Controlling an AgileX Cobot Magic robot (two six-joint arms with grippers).
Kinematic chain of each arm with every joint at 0, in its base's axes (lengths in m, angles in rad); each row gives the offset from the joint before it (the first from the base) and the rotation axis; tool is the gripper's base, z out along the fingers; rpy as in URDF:
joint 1: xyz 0 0 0.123 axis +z
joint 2: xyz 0 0 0 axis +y
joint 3: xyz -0.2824 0 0.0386 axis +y
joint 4: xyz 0.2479 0 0.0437 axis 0.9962 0 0.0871
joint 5: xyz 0 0 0 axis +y
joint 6: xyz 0.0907 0 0.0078 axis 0.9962 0 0.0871
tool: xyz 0 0 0 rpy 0 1.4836 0
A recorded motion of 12 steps. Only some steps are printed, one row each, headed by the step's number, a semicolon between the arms.
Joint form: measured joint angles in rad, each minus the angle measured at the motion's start. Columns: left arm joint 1, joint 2, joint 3, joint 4, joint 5, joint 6; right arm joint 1, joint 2, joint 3, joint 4, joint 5, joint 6.
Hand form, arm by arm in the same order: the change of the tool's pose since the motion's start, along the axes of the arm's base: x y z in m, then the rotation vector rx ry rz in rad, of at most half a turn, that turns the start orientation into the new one. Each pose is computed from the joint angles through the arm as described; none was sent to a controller.
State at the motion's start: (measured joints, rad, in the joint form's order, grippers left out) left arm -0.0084 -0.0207 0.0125 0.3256 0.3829 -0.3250; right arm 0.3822 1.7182 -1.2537 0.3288 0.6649 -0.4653
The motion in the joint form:
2: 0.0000 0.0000 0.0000 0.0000 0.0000 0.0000; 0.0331 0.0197 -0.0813 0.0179 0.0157 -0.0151
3: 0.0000 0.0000 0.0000 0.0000 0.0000 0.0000; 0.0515 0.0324 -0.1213 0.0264 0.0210 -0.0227
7: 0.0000 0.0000 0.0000 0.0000 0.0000 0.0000; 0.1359 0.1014 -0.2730 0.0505 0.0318 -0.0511
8: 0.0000 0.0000 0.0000 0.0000 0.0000 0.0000; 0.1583 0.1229 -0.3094 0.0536 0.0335 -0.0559
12: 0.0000 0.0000 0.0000 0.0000 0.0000 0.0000; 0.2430 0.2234 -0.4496 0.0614 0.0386 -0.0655
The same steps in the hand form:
2: 0.0000 0.0000 0.0000 0.0000 0.0000 0.0000; 0.0060 0.0174 0.0160 0.0291 -0.0419 0.0443
3: 0.0000 0.0000 0.0000 0.0000 0.0000 0.0000; 0.0084 0.0269 0.0229 0.0430 -0.0619 0.0679
7: 0.0000 0.0000 0.0000 0.0000 0.0000 0.0000; 0.0145 0.0699 0.0412 0.0866 -0.1282 0.1720
8: 0.0000 0.0000 0.0000 0.0000 0.0000 0.0000; 0.0153 0.0814 0.0434 0.0946 -0.1401 0.1980
12: 0.0000 0.0000 0.0000 0.0000 0.0000 0.0000; 0.0172 0.1274 0.0430 0.1201 -0.1682 0.2900

